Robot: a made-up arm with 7 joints.
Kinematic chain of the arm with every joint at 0, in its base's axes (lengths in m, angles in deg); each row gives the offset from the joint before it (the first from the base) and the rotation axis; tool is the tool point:
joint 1: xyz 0 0 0.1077 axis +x
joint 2: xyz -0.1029 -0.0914 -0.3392 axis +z
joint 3: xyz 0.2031 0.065 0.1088 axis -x
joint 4: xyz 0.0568 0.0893 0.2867 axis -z
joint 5: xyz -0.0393 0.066 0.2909 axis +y
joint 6: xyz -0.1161 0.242 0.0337 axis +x
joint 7: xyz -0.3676 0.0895 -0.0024 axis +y
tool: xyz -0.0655 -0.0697 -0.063
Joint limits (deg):
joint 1: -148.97..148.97
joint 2: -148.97..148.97
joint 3: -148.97..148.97
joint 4: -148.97..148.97
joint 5: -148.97..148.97
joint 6: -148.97..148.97
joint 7: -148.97..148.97
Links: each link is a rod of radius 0.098 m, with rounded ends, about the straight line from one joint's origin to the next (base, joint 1, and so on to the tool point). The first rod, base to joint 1, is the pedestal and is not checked.
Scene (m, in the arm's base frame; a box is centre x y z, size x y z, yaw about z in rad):
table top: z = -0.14
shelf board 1: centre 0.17 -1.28 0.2 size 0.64 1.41 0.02 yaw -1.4
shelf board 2: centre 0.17 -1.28 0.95 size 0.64 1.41 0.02 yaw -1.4
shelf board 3: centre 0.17 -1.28 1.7 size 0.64 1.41 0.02 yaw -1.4
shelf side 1: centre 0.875 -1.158 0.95 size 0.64 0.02 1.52 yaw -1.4
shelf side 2: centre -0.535 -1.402 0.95 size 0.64 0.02 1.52 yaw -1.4
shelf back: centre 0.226 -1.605 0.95 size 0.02 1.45 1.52 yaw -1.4
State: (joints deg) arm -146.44 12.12 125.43 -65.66 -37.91 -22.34 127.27
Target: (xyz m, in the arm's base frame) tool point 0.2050 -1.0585 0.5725
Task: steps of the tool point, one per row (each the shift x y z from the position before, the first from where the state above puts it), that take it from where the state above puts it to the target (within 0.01 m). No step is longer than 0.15 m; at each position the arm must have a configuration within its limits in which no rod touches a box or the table.
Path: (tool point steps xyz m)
1: 0.0813 -0.0969 0.0175
2: 0.0969 -0.0778 0.0340
3: 0.1044 -0.0549 0.0506
4: 0.1024 -0.0307 0.0663
5: 0.0920 -0.0080 0.0785
6: 0.0744 0.0105 0.0866
7: 0.0527 0.0233 0.0890
8: 0.0840 -0.0964 -0.0258
9: 0.0458 -0.1045 -0.0107
10: -0.0023 -0.1081 0.0085
11: -0.0568 -0.1006 0.0280

